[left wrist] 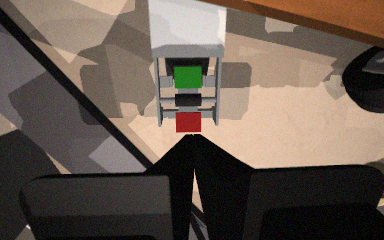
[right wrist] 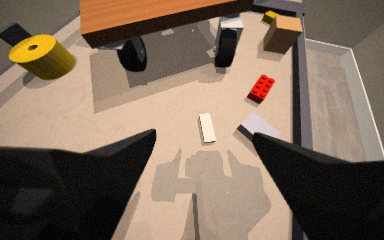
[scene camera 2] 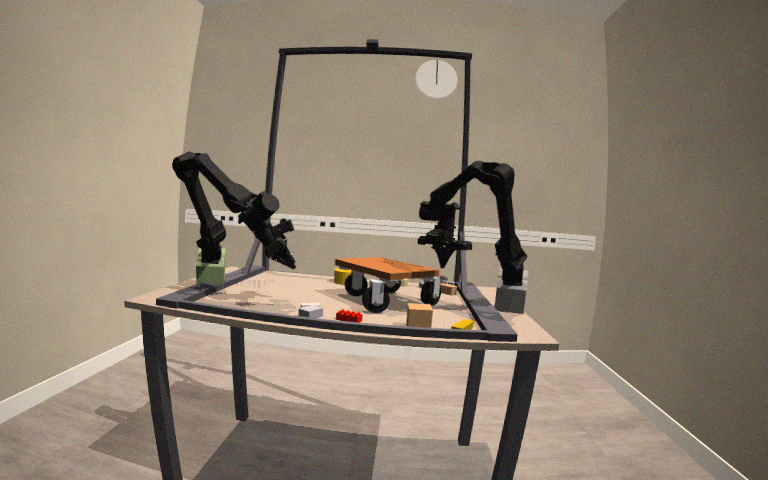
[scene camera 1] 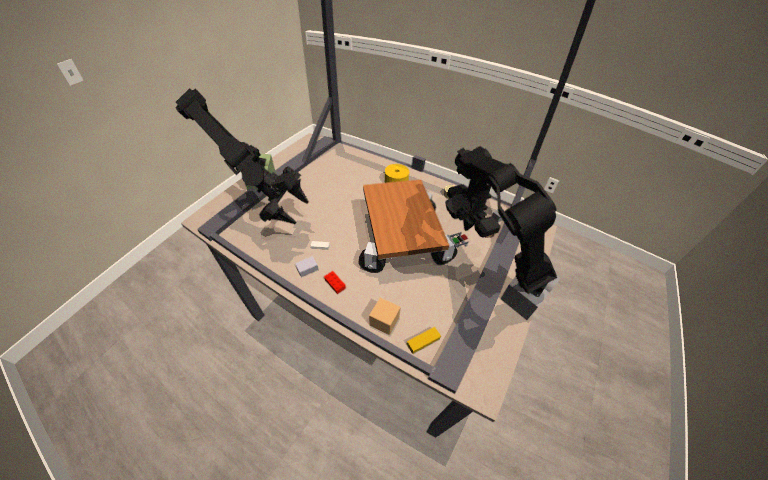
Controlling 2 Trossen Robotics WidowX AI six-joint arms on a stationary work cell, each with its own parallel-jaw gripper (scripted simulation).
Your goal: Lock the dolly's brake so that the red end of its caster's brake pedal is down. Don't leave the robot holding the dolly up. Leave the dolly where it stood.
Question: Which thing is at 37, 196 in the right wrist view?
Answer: My right gripper.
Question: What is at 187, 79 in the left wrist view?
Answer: A caster brake pedal.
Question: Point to a tan cube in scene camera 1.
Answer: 385, 314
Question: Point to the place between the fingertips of my right gripper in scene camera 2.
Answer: At 294, 265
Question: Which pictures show my right gripper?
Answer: The right wrist view, scene camera 2 and scene camera 1 only.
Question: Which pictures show my left gripper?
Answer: The left wrist view, scene camera 2 and scene camera 1 only.
